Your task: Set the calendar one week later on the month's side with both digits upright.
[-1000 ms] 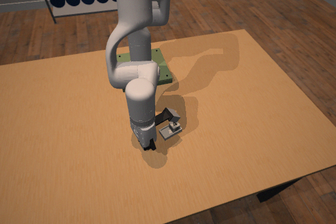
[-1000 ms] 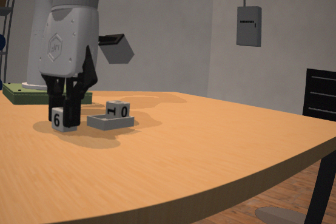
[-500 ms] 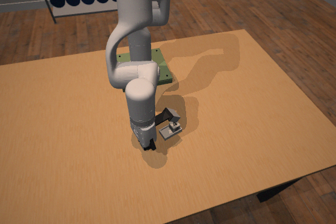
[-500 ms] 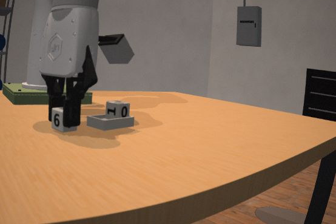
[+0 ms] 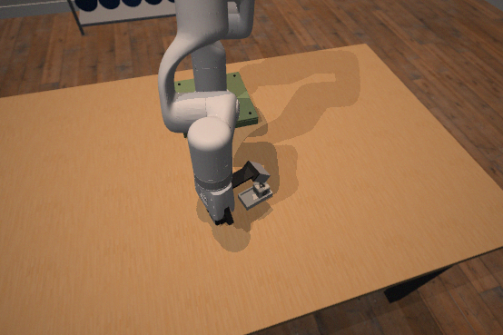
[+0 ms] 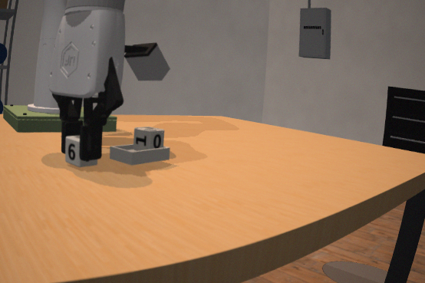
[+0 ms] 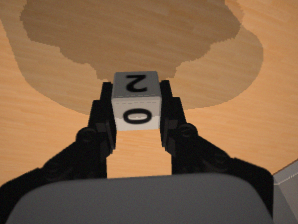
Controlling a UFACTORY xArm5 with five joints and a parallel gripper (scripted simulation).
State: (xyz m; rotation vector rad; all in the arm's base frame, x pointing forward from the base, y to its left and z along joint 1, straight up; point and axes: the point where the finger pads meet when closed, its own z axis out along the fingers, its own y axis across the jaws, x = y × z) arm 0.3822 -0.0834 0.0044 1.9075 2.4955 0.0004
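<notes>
Right now the digit cube is 10 mm below my hand. The rest, counted from my hand: tray: 110 mm to the left, 30 mm behind, 20 mm below.
</notes>
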